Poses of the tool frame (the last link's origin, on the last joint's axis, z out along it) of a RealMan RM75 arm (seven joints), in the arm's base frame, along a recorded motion.
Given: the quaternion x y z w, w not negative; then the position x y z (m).
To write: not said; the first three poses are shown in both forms.
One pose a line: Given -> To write
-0.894, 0.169, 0.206, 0.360, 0.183, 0.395, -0.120 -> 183, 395, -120, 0.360, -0.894, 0.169, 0.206
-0.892, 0.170, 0.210, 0.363, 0.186, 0.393, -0.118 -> 186, 393, -118, 0.363, -0.892, 0.170, 0.210
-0.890, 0.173, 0.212, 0.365, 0.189, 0.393, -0.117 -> 189, 393, -117, 0.365, -0.890, 0.173, 0.212
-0.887, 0.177, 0.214, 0.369, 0.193, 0.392, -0.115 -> 193, 392, -115, 0.369, -0.887, 0.177, 0.214
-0.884, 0.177, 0.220, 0.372, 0.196, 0.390, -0.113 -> 196, 390, -113, 0.372, -0.884, 0.177, 0.220
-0.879, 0.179, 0.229, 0.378, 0.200, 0.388, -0.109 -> 200, 388, -109, 0.378, -0.879, 0.179, 0.229
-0.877, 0.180, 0.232, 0.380, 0.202, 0.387, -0.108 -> 202, 387, -108, 0.380, -0.877, 0.180, 0.232
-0.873, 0.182, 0.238, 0.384, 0.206, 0.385, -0.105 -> 206, 385, -105, 0.384, -0.873, 0.182, 0.238
